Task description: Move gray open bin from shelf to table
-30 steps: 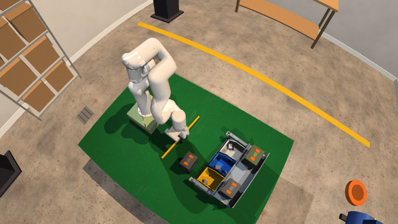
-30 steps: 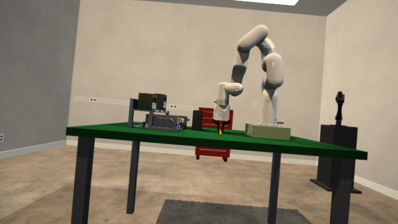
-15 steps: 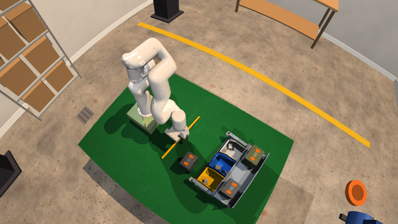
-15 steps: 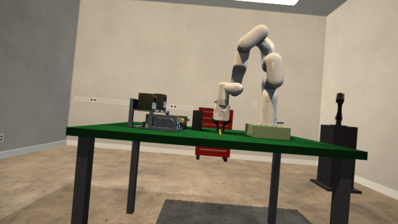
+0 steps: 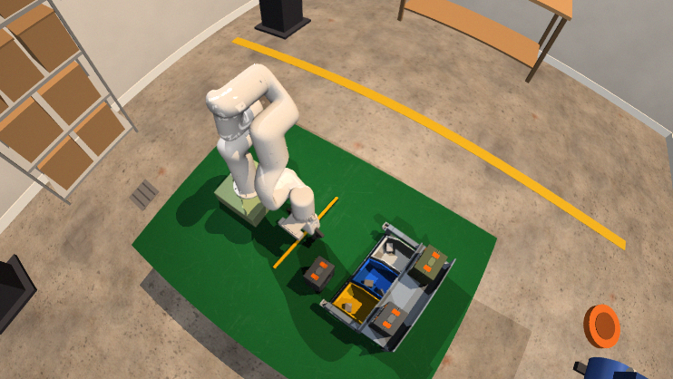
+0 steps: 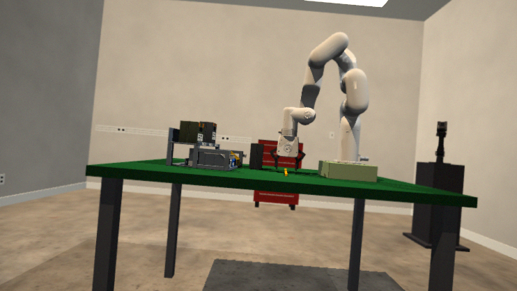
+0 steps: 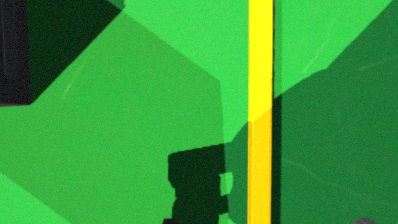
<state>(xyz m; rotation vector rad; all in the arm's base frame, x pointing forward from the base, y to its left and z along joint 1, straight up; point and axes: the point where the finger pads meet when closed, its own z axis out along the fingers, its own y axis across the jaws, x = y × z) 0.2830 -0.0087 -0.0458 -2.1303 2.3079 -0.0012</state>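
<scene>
Now: the yellow bar 20 mm below my hand. The rest, counted from my hand: blue bin 340 mm ahead, 30 mm to the right, 20 mm above; then yellow bin 330 mm ahead, 140 mm to the right, 20 mm above; then dark box 150 mm ahead, 120 mm to the right, 40 mm above.
</scene>
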